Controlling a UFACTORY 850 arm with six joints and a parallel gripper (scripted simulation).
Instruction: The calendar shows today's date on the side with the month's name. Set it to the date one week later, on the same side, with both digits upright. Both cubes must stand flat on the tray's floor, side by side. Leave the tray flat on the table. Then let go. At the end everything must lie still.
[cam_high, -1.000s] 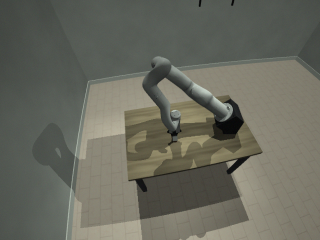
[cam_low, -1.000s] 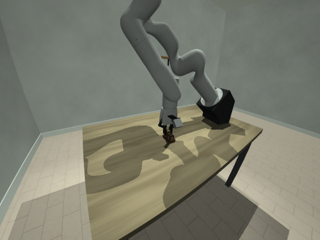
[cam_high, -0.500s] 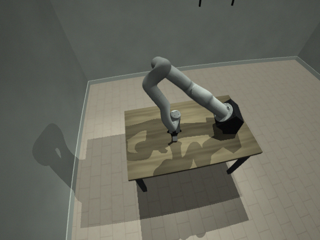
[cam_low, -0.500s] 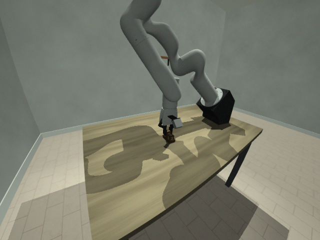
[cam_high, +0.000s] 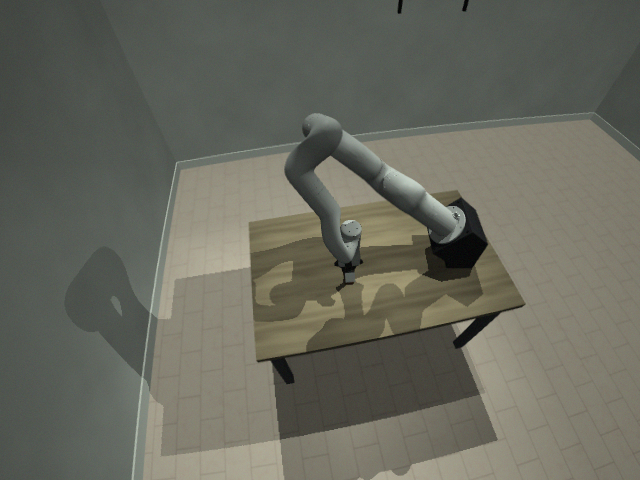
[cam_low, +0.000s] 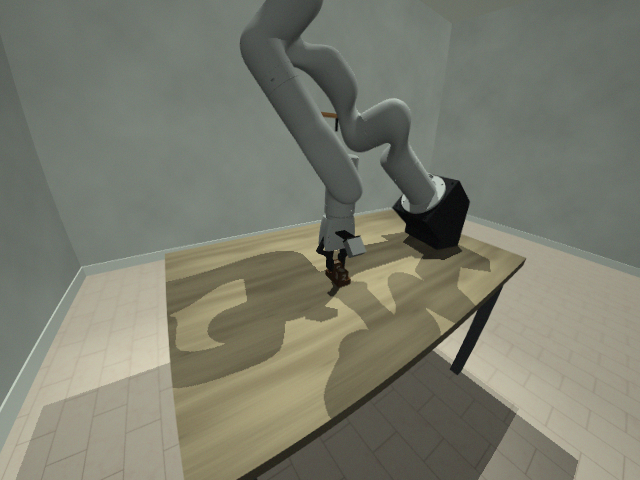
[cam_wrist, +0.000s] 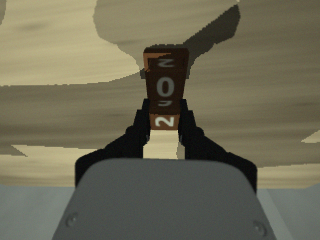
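Right now my hand is 2 cm to the right of the brown tray and 4 cm above it. From my hand the other things lie so: brown digit cube: 3 cm to the left, 2 cm below.
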